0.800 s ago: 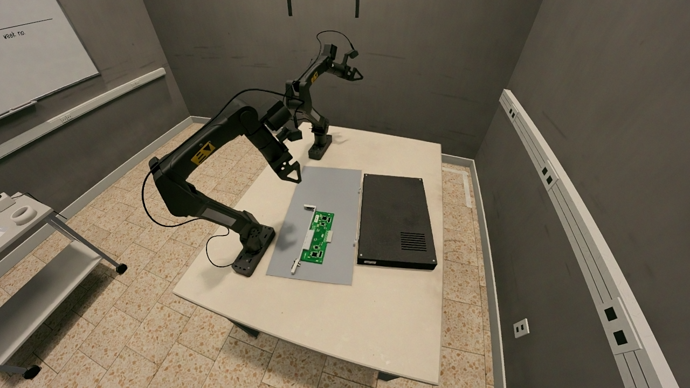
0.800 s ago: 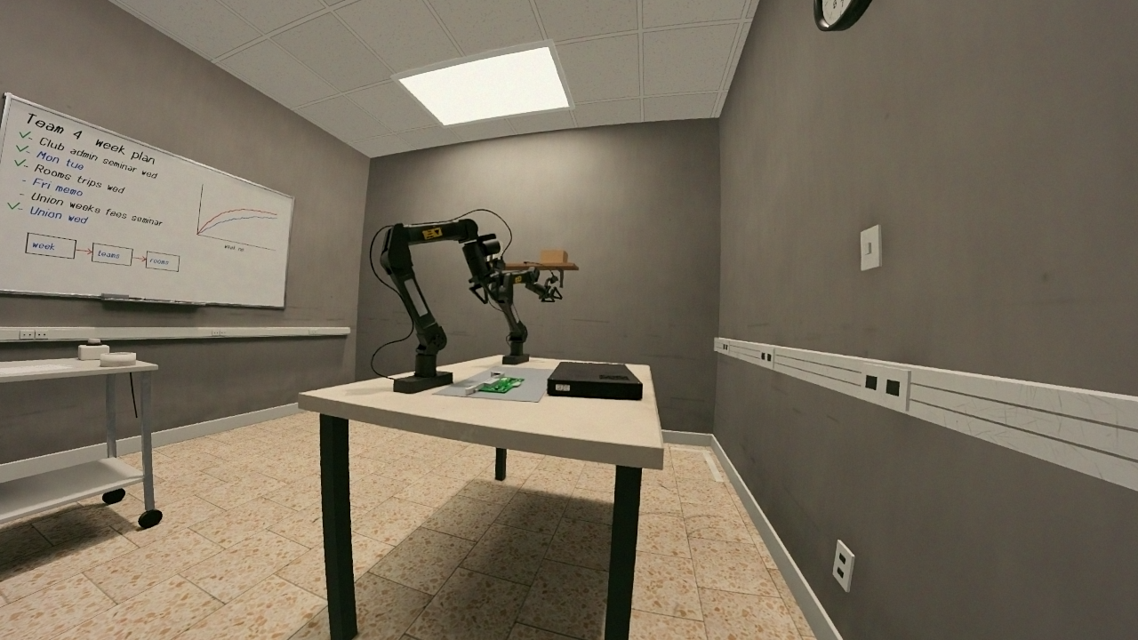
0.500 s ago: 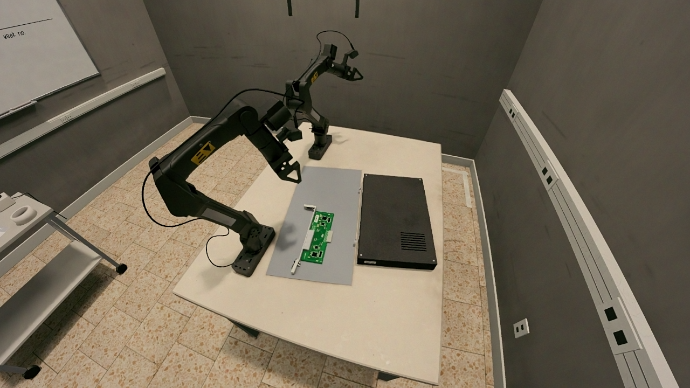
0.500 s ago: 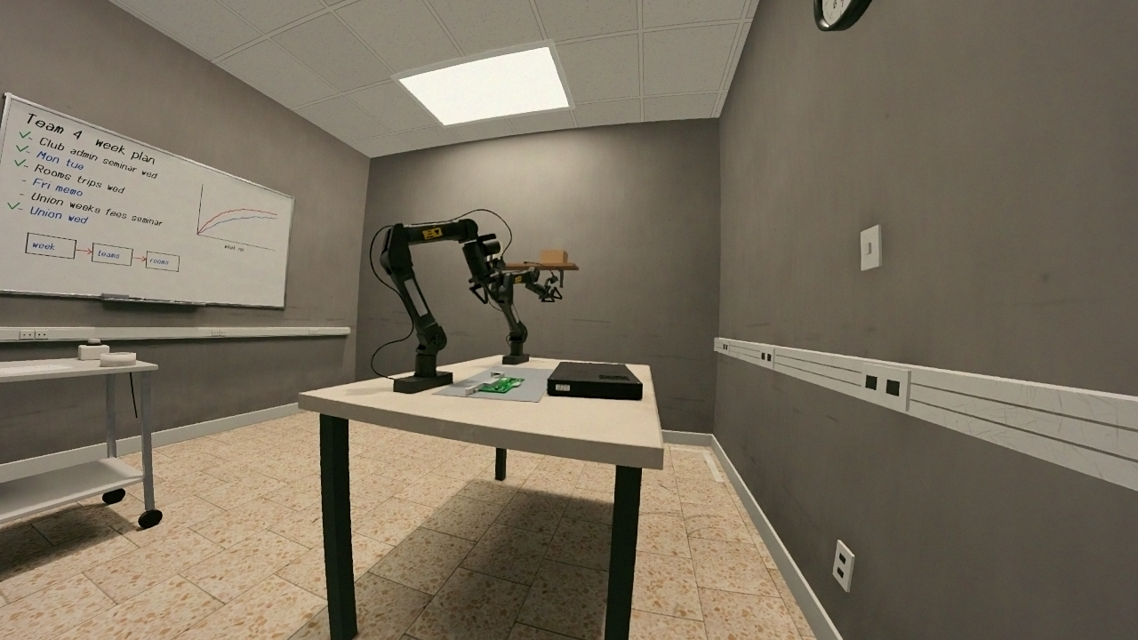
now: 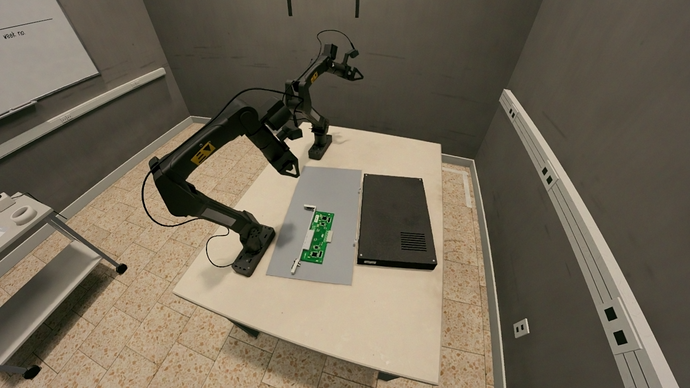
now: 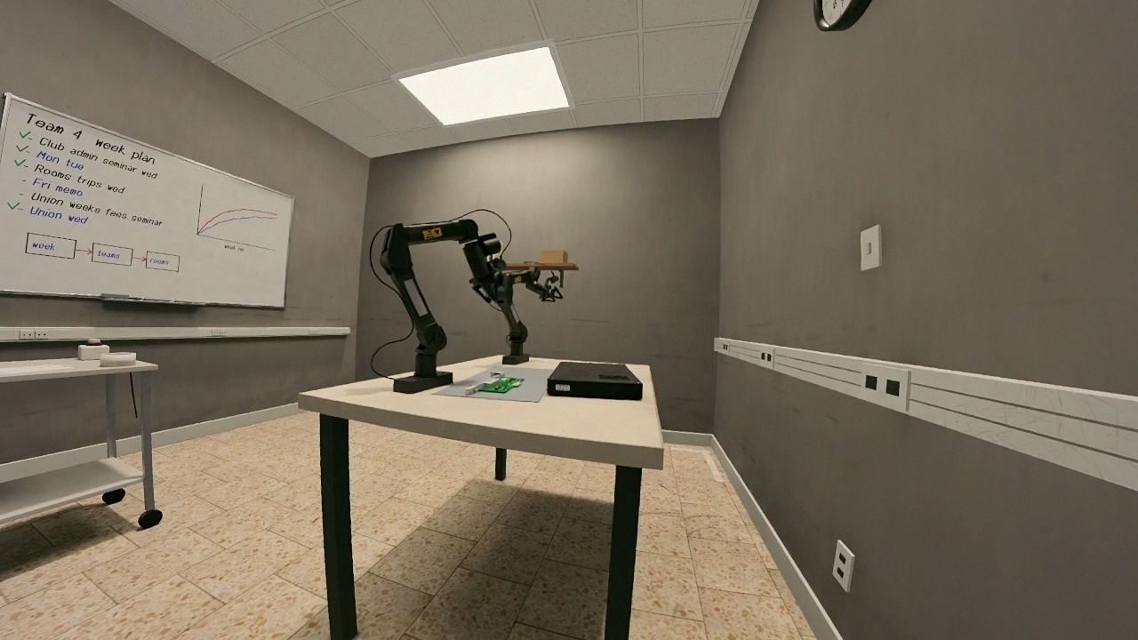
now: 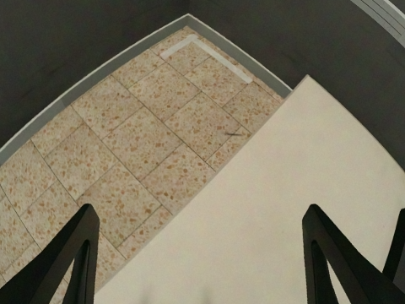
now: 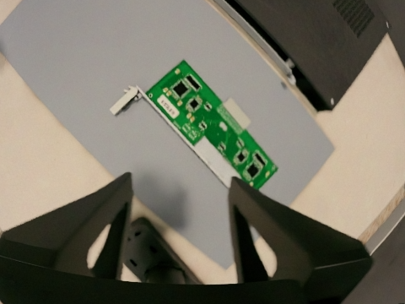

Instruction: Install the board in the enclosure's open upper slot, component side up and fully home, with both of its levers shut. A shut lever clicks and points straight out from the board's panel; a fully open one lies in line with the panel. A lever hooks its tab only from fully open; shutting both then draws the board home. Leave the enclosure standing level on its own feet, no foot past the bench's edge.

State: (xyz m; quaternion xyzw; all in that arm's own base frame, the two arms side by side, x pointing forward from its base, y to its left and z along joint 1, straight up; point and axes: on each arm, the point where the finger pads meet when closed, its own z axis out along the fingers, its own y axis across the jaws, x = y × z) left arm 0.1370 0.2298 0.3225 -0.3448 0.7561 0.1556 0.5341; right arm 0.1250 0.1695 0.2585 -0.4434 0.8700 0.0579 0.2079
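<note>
My right gripper is now 29 cm above the grey mat, 8 cm to the right of it and 5 cm short of it. Round my right hand: black enclosure 32 cm ahead, 25 cm below, 13 cm to the left.
</note>
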